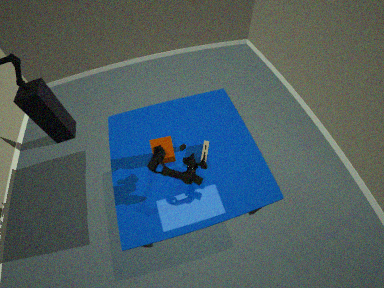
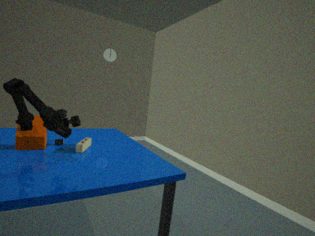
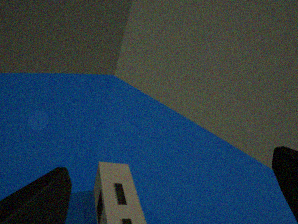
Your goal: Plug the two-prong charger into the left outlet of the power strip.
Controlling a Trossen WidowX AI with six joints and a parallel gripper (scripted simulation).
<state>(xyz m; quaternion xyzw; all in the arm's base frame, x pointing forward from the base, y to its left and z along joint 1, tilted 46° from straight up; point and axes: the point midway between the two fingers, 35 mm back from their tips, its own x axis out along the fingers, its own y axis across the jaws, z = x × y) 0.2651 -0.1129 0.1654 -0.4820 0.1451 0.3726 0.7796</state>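
Right now my gripper tip is 21 cm to the right of the black two-prong charger, 19 cm above it and 6 cm past it.
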